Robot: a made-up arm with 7 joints.
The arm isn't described. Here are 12 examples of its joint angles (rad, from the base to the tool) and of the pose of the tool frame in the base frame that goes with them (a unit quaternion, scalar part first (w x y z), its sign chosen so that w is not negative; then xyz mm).
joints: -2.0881 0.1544 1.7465 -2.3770 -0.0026 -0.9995 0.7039
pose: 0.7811 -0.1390 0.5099 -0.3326 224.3 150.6 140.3
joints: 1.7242 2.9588 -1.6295 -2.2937 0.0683 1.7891 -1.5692
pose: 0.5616 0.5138 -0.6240 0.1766 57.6 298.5 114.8
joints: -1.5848 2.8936 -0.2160 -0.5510 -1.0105 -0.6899 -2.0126
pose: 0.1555 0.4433 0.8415 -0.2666 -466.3 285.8 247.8
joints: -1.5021 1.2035 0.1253 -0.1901 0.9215 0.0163 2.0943
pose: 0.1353 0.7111 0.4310 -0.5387 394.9 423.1 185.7
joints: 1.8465 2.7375 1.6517 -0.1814 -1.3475 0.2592 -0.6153
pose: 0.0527 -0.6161 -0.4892 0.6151 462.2 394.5 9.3
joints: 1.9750 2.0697 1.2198 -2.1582 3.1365 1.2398 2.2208
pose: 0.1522 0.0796 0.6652 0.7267 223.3 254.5 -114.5
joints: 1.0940 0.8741 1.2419 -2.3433 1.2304 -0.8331 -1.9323
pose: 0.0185 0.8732 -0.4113 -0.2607 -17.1 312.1 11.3
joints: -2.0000 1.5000 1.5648 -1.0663 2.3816 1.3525 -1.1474
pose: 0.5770 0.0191 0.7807 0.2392 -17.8 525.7 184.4
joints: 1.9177 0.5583 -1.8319 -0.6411 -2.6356 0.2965 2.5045
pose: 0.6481 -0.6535 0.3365 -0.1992 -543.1 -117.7 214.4
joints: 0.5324 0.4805 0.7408 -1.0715 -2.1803 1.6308 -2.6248
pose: 0.0578 0.3332 -0.9222 0.1877 -84.7 386.7 -391.5
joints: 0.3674 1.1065 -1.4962 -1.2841 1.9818 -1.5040 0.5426
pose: 0.6936 0.0081 -0.5618 0.4509 -166.2 274.8 -419.5
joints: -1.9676 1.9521 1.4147 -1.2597 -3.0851 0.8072 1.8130
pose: 0.3702 -0.5474 0.0106 -0.7504 -274.7 446.8 88.4
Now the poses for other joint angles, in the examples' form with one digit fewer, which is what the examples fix.
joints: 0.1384 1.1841 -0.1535 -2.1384 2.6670 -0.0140 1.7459
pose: 0.122 -0.656 0.237 0.706 235 223 -162
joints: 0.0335 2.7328 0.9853 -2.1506 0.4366 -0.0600 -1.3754
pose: 0.624 -0.584 0.130 0.503 158 -106 305
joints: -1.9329 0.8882 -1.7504 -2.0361 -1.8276 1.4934 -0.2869
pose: 0.382 -0.742 0.549 -0.046 364 -120 47
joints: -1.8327 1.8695 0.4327 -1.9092 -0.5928 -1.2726 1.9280
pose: 0.075 -0.328 0.636 0.695 -168 210 314
